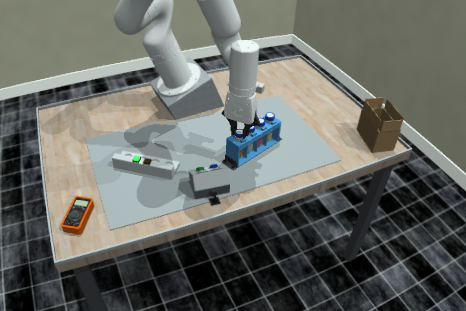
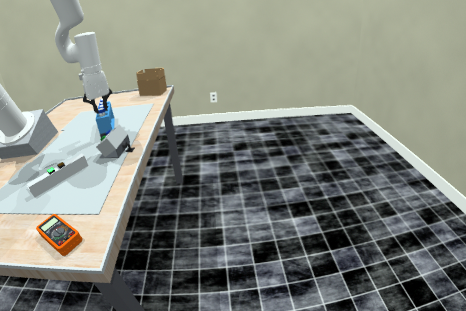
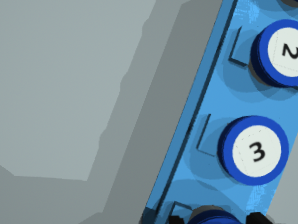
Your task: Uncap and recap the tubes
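Right now the blue-and-white cap is 1 cm below my hand. The rest, counted from my hand: green key 16 cm to the right, 7 cm ahead, 6 cm below; then blue key 12 cm to the right, 7 cm ahead, 6 cm below; then key housing 14 cm to the right, 9 cm ahead, 8 cm below.
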